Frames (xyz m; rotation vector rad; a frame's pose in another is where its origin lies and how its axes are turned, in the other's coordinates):
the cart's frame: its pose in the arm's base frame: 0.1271 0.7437 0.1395 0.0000 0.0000 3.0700
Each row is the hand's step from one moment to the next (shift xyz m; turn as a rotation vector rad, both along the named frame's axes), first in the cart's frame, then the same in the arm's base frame.
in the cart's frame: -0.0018 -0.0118 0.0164 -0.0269 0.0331 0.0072
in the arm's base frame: 0.0026 0.0116 0.0164 0.0245 -0.0349 0.0072
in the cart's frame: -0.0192 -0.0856 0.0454 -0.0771 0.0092 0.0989
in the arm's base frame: 0.0253 0.0840 0.0454 0.0762 -0.0147 0.0989
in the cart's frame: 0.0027 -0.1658 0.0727 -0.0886 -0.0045 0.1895
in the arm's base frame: 0.0092 0.1656 0.0727 0.0887 -0.0018 0.1895
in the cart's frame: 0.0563 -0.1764 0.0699 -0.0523 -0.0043 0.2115
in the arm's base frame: -0.0435 0.1800 0.0699 0.0525 0.0005 0.2115
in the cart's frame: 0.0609 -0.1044 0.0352 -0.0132 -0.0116 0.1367
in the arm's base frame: -0.0533 0.1085 0.0352 0.0140 0.0106 0.1367
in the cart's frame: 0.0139 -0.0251 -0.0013 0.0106 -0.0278 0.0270
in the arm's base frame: -0.0121 0.0260 -0.0013 -0.0086 0.0285 0.0270
